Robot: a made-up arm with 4 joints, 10 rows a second.
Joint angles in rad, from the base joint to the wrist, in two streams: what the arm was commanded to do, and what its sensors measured. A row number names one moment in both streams.
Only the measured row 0 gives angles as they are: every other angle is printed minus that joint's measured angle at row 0.
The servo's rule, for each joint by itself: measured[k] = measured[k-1] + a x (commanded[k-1-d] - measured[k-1]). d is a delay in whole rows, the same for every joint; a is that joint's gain. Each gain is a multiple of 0.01, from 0.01 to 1. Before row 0 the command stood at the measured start. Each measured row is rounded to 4 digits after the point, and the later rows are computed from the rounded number. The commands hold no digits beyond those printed.
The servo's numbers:
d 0
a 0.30 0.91 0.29 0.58
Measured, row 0: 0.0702 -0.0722 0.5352 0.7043
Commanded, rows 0 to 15: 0.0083 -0.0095 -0.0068 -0.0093; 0.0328 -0.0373 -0.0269 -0.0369; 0.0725 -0.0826 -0.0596 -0.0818; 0.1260 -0.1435 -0.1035 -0.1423; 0.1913 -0.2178 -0.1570 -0.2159; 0.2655 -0.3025 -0.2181 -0.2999; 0.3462 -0.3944 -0.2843 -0.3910; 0.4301 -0.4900 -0.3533 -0.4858; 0.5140 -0.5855 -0.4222 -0.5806; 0.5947 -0.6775 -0.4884 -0.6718; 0.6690 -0.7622 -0.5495 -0.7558; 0.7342 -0.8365 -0.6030 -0.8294; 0.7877 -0.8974 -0.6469 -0.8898; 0.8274 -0.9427 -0.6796 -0.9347; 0.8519 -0.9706 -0.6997 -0.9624; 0.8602 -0.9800 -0.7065 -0.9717
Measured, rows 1 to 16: 0.0025 -0.0086 -0.0020 -0.0054; 0.0116 -0.0347 -0.0092 -0.0237; 0.0299 -0.0783 -0.0238 -0.0574; 0.0587 -0.1376 -0.0469 -0.1066; 0.0985 -0.2106 -0.0788 -0.1700; 0.1486 -0.2942 -0.1192 -0.2453; 0.2079 -0.3854 -0.1671 -0.3298; 0.2746 -0.4806 -0.2211 -0.4203; 0.3464 -0.5761 -0.2794 -0.5133; 0.4209 -0.6684 -0.3400 -0.6052; 0.4953 -0.7538 -0.4008 -0.6925; 0.5670 -0.8291 -0.4594 -0.7719; 0.6332 -0.8913 -0.5138 -0.8403; 0.6915 -0.9381 -0.5619 -0.8951; 0.7396 -0.9677 -0.6019 -0.9341; 0.7758 -0.9789 -0.6322 -0.9559
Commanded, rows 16 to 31: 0.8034 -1.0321 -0.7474 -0.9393; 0.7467 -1.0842 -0.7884 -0.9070; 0.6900 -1.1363 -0.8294 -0.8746; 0.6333 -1.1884 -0.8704 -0.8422; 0.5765 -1.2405 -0.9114 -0.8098; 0.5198 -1.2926 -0.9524 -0.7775; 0.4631 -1.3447 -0.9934 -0.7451; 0.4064 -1.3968 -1.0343 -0.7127; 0.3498 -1.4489 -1.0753 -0.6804; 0.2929 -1.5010 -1.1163 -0.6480; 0.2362 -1.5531 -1.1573 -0.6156; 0.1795 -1.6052 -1.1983 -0.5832; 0.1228 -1.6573 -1.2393 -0.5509; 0.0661 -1.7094 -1.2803 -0.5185; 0.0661 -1.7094 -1.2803 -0.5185; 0.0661 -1.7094 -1.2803 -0.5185
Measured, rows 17 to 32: 0.7841 -1.0273 -0.6656 -0.9463; 0.7729 -1.0791 -0.7012 -0.9235; 0.7480 -1.1312 -0.7384 -0.8951; 0.7136 -1.1833 -0.7767 -0.8644; 0.6725 -1.2354 -0.8158 -0.8327; 0.6267 -1.2875 -0.8554 -0.8007; 0.5776 -1.3396 -0.8954 -0.7685; 0.5262 -1.3917 -0.9357 -0.7361; 0.4733 -1.4438 -0.9762 -0.7038; 0.4192 -1.4959 -1.0168 -0.6714; 0.3643 -1.5480 -1.0575 -0.6390; 0.3089 -1.6001 -1.0983 -0.6066; 0.2531 -1.6522 -1.1392 -0.5743; 0.1970 -1.7043 -1.1801 -0.5419; 0.1577 -1.7089 -1.2092 -0.5283; 0.1302 -1.7094 -1.2298 -0.5226
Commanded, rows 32 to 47: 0.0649 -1.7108 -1.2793 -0.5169; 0.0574 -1.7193 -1.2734 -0.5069; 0.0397 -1.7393 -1.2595 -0.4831; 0.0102 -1.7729 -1.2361 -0.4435; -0.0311 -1.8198 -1.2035 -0.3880; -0.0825 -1.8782 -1.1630 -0.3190; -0.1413 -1.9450 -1.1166 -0.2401; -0.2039 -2.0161 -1.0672 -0.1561; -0.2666 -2.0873 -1.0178 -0.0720; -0.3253 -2.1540 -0.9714 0.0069; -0.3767 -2.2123 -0.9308 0.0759; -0.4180 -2.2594 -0.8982 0.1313; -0.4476 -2.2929 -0.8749 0.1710; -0.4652 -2.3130 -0.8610 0.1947; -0.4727 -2.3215 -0.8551 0.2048; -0.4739 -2.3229 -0.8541 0.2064
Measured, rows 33 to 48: 0.1106 -1.7107 -1.2442 -0.5193; 0.0946 -1.7185 -1.2527 -0.5121; 0.0781 -1.7374 -1.2547 -0.4953; 0.0577 -1.7697 -1.2493 -0.4653; 0.0311 -1.8153 -1.2360 -0.4205; -0.0030 -1.8725 -1.2148 -0.3616; -0.0445 -1.9385 -1.1863 -0.2911; -0.0923 -2.0091 -1.1518 -0.2128; -0.1446 -2.0803 -1.1129 -0.1311; -0.1988 -2.1474 -1.0719 -0.0511; -0.2522 -2.2065 -1.0310 0.0226; -0.3019 -2.2546 -0.9925 0.0856; -0.3456 -2.2895 -0.9584 0.1351; -0.3815 -2.3109 -0.9302 0.1697; -0.4089 -2.3205 -0.9084 0.1901; -0.4284 -2.3227 -0.8927 0.1996
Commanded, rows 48 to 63: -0.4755 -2.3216 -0.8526 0.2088; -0.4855 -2.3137 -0.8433 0.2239; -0.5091 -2.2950 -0.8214 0.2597; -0.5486 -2.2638 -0.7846 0.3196; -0.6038 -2.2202 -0.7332 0.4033; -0.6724 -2.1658 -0.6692 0.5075; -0.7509 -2.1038 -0.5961 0.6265; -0.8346 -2.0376 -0.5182 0.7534; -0.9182 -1.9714 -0.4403 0.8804; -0.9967 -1.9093 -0.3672 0.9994; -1.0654 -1.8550 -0.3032 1.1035; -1.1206 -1.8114 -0.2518 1.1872; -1.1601 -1.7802 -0.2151 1.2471; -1.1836 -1.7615 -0.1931 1.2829; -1.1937 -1.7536 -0.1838 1.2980; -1.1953 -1.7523 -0.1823 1.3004
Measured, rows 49 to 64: -0.4425 -2.3217 -0.8811 0.2049; -0.4554 -2.3144 -0.8701 0.2159; -0.4715 -2.2967 -0.8560 0.2413; -0.4946 -2.2668 -0.8353 0.2867; -0.5274 -2.2244 -0.8057 0.3543; -0.5709 -2.1711 -0.7661 0.4432; -0.6249 -2.1099 -0.7168 0.5495; -0.6878 -2.0441 -0.6592 0.6678; -0.7569 -1.9779 -0.5957 0.7911; -0.8288 -1.9155 -0.5294 0.9119; -0.8998 -1.8604 -0.4638 1.0230; -0.9660 -1.8158 -0.4023 1.1182; -1.0242 -1.7834 -0.3480 1.1930; -1.0720 -1.7635 -0.3031 1.2451; -1.1085 -1.7545 -0.2685 1.2758; -1.1345 -1.7525 -0.2435 1.2901
